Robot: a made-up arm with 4 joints.
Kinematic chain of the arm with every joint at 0, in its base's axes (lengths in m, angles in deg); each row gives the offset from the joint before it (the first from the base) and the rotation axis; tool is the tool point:
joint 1: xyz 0 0 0.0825 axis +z
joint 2: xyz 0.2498 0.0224 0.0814 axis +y
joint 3: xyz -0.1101 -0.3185 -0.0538 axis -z
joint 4: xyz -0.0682 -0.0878 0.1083 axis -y
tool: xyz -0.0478 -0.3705 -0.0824
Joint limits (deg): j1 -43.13..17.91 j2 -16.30..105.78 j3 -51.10..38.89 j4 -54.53..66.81
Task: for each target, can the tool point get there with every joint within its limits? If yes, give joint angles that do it. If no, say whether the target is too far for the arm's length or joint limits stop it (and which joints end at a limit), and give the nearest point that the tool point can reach.
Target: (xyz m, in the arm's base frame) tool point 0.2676 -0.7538 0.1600
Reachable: yes | joints 3.03 11.77 -27.66 -18.57
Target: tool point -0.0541 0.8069 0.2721
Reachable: no: joint limits stop it (at a limit: joint 1, joint 3, joint 4) | nearest point -0.5753 -0.2154 0.2311 | short by 1.148 m
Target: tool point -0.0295 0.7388 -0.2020
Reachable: no: joint limits stop it (at a limit: joint 1, joint 2, joint 3) | nearest point -0.5691 -0.2222 0.0526 | short by 1.131 m
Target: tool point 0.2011 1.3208 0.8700
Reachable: no: too far | nearest point 0.5845 -0.3896 0.6565 | short by 1.766 m
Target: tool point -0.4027 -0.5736 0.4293
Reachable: yes | joints -33.29 39.95 14.33 -44.39
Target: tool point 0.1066 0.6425 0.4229
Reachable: no: joint limits stop it (at a limit: joint 1, joint 3, joint 4) | nearest point -0.5480 -0.2409 0.3694 | short by 1.101 m
